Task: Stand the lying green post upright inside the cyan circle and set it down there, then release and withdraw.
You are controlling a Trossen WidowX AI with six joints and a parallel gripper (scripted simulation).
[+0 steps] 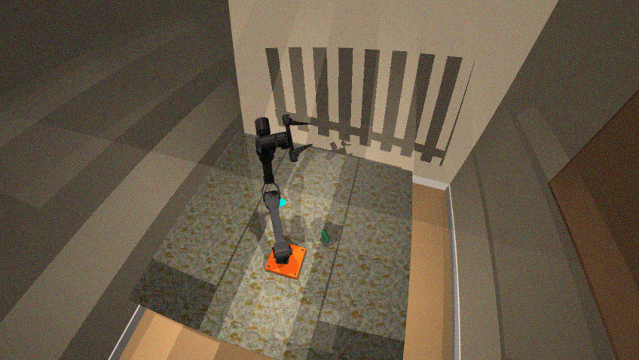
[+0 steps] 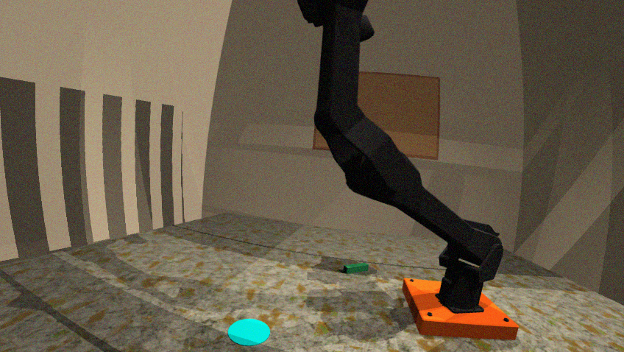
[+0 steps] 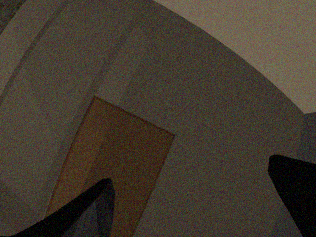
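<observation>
The green post lies 56 cm below my gripper tip, 14 cm behind it and 12 cm to the right of it. Round my gripper tip: cyan circle 57 cm below, 15 cm to the left, 6 cm ahead.
</observation>
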